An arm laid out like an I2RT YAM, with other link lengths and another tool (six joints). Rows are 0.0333 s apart.
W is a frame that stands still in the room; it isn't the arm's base.
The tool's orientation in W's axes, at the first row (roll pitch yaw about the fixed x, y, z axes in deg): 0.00, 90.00, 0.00
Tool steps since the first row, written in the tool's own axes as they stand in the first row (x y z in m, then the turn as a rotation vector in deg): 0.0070, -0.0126, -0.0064, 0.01, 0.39, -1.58; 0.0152, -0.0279, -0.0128, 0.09, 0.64, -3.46; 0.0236, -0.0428, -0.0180, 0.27, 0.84, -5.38; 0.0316, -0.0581, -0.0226, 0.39, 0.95, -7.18; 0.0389, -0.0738, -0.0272, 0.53, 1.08, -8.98
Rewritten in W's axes. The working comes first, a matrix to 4 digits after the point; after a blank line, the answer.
The tool's axes in the first row as the columns of a matrix, in W's axes (used below as rounded here):
0.0000, 0.0000, 1.0000
0.0000, 1.0000, 0.0000
-1.0000, 0.0000, 0.0000

-0.0064, -0.0126, -0.0070, -1.58, 0.39, -0.01; -0.0128, -0.0279, -0.0152, -3.46, 0.64, -0.09; -0.0180, -0.0428, -0.0236, -5.38, 0.84, -0.27; -0.0226, -0.0581, -0.0316, -7.18, 0.95, -0.39; -0.0272, -0.0738, -0.0389, -8.98, 1.08, -0.53
